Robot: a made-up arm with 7 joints.
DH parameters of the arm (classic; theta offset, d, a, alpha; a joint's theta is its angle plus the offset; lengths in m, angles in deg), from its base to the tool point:
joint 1: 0 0.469 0 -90
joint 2: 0 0 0 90
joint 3: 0 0.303 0.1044 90
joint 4: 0 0 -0.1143 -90
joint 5: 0 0.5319 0 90
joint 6: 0 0 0.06 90
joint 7: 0 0 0 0
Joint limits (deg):
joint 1: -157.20..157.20
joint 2: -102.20..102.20
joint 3: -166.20..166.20
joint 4: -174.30..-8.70
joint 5: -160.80..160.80
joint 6: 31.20..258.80
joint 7: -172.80..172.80
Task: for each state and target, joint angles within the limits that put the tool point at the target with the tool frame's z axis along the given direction. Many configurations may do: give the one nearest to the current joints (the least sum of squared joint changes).
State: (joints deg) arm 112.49 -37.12 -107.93 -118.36 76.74 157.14 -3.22
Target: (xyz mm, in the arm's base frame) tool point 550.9 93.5 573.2 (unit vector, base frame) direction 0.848 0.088 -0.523
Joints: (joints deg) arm 93.00 -30.05 -73.98 -132.87 69.66 208.71 -3.22
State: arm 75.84 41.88 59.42 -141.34 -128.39 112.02 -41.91
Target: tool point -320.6 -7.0 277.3 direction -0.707 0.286 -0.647
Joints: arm 59.04 47.59 81.48 -171.00 -158.41 130.01 -41.91
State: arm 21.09 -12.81 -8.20 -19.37 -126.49 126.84 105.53
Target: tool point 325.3 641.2 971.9 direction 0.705 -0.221 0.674
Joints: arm 52.01 12.31 12.29 -65.51 -133.61 105.07 105.53
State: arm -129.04 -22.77 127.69 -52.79 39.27 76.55 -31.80
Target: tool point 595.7 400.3 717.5 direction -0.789 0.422 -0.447
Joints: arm -112.37 -4.03 144.06 -101.23 57.02 70.69 -31.80
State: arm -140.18 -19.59 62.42 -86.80 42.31 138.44 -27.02
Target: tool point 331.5 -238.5 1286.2 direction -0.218 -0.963 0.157
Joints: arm -157.20 -31.46 54.88 -47.04 -0.39 127.49 -27.02
